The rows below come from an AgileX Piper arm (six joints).
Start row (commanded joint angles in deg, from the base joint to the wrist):
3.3, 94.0, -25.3, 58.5, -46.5, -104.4
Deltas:
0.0, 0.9, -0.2, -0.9, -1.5, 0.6
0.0, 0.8, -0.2, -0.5, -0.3, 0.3
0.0, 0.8, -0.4, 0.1, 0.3, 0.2
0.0, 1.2, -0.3, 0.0, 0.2, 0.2
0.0, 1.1, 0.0, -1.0, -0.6, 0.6
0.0, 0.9, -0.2, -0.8, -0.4, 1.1
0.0, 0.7, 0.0, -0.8, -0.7, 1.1
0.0, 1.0, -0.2, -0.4, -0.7, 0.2
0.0, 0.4, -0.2, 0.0, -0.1, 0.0
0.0, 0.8, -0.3, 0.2, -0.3, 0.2
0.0, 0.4, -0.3, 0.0, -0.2, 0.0
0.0, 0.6, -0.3, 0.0, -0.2, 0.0
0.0, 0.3, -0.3, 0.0, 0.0, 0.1
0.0, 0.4, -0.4, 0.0, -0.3, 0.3
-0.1, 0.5, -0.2, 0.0, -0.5, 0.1
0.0, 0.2, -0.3, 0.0, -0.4, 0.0
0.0, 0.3, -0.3, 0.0, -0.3, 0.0
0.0, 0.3, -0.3, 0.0, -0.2, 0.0
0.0, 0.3, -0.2, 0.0, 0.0, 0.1
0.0, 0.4, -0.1, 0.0, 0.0, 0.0
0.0, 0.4, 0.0, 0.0, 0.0, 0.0
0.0, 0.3, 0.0, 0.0, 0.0, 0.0
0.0, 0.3, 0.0, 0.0, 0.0, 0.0
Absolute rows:
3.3, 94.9, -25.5, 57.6, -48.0, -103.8
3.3, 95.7, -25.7, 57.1, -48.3, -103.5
3.3, 96.5, -26.1, 57.2, -48.0, -103.3
3.3, 97.7, -26.4, 57.2, -47.8, -103.1
3.3, 98.8, -26.4, 56.2, -48.4, -102.5
3.3, 99.7, -26.6, 55.4, -48.8, -101.4
3.3, 100.4, -26.6, 54.6, -49.5, -100.3
3.3, 101.4, -26.8, 54.2, -50.2, -100.1
3.3, 101.8, -27.0, 54.2, -50.3, -100.1
3.3, 102.6, -27.3, 54.4, -50.6, -99.9
3.3, 103.0, -27.6, 54.4, -50.8, -99.9
3.3, 103.6, -27.9, 54.4, -51.0, -99.9
3.3, 103.9, -28.2, 54.4, -51.0, -99.8
3.3, 104.3, -28.6, 54.4, -51.3, -99.5
3.2, 104.8, -28.8, 54.4, -51.8, -99.4
3.2, 105.0, -29.1, 54.4, -52.2, -99.4
3.2, 105.3, -29.4, 54.4, -52.5, -99.4
3.2, 105.6, -29.7, 54.4, -52.7, -99.4
3.2, 105.9, -29.9, 54.4, -52.7, -99.3
3.2, 106.3, -30.0, 54.4, -52.7, -99.3
3.2, 106.7, -30.0, 54.4, -52.7, -99.3
3.2, 107.0, -30.0, 54.4, -52.7, -99.3
3.2, 107.3, -30.0, 54.4, -52.7, -99.3

